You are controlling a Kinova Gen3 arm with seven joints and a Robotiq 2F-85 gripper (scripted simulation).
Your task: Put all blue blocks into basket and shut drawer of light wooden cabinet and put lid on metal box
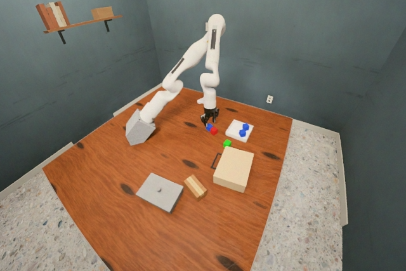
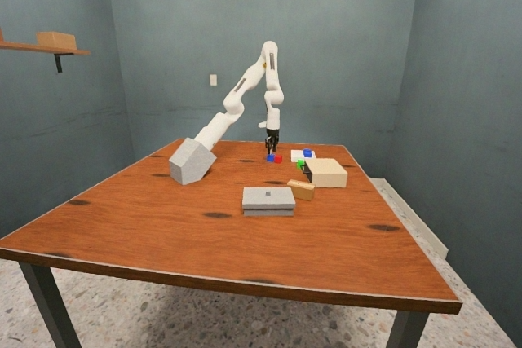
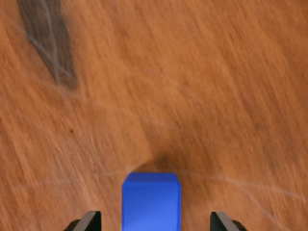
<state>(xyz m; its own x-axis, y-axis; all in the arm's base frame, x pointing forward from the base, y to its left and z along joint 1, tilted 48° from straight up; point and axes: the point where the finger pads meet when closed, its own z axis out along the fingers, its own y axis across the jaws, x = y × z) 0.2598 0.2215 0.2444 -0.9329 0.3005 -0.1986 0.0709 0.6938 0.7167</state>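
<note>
My gripper is now 4 cm short of the red block, 1 cm to the left of it and 4 cm above it. The rest, counted from my hand: white basket (16 cm ahead, 13 cm to the left, 5 cm below); then light wooden cabinet (32 cm ahead, 14 cm to the right, 3 cm below); then green block (18 cm ahead, 3 cm to the right, 4 cm below).
</note>
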